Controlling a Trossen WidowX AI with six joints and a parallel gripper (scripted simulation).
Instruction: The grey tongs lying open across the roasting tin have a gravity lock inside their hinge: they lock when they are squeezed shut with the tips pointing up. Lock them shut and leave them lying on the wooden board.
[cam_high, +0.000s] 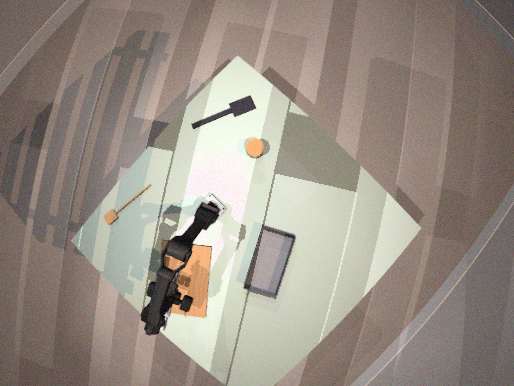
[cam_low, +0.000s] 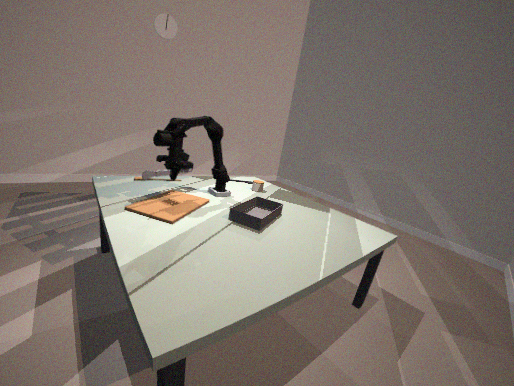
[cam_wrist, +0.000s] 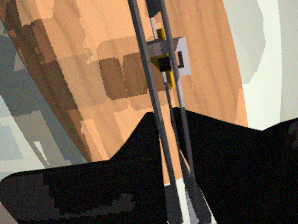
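Right now my gripper tip is 120 mm above the wooden board. Also, from my gripper tip: black spatula (360 mm behind, 760 mm to the left, 120 mm below); then orange puck (140 mm behind, 700 mm to the left, 90 mm below); then roasting tin (250 mm ahead, 350 mm to the left, 100 mm below).
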